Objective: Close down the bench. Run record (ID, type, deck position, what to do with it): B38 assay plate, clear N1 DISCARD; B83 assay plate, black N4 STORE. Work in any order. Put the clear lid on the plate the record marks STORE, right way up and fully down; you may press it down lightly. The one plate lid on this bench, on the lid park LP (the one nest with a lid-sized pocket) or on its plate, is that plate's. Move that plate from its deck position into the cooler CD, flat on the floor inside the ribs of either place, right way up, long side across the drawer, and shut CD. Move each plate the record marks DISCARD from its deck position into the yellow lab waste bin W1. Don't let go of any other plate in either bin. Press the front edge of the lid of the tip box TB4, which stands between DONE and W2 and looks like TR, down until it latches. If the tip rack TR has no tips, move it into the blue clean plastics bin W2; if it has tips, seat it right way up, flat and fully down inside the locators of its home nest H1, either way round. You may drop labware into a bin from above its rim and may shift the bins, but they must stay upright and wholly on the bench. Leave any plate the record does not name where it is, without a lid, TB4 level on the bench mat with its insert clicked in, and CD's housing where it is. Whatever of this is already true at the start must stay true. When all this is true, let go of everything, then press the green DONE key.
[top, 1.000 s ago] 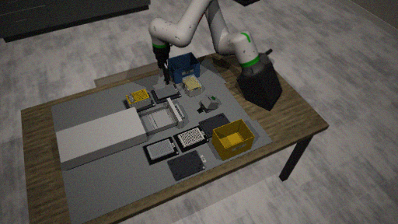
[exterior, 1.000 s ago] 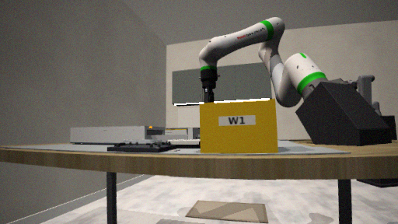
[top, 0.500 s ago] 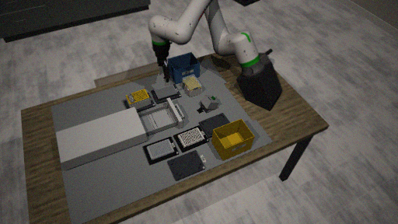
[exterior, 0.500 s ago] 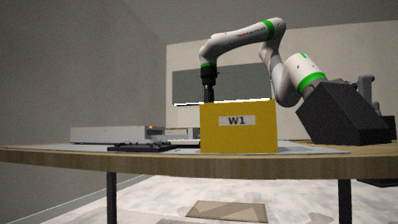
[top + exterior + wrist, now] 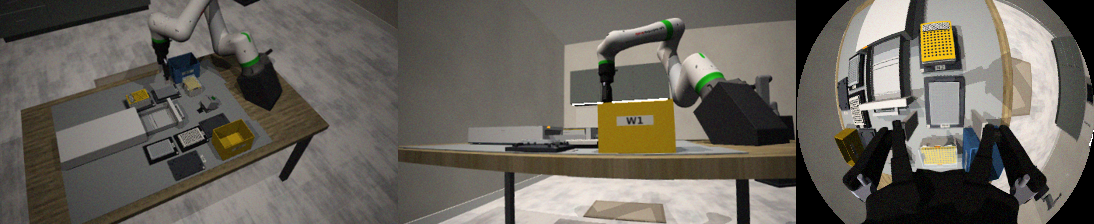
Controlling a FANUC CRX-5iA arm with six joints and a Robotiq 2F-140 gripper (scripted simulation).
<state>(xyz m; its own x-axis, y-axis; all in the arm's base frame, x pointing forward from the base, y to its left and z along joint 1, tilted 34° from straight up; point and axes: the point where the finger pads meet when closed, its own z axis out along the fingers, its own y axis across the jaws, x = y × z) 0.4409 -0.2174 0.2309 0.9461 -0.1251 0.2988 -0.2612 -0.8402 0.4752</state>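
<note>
My gripper is now 14 cm above the clear lid. Also, from my hand: yellow tip rack TR (17 cm ahead, 11 cm below, 4 cm to the right); black plate (15 cm below); blue bin W2 (20 cm behind, 13 cm below, 8 cm to the right).
</note>
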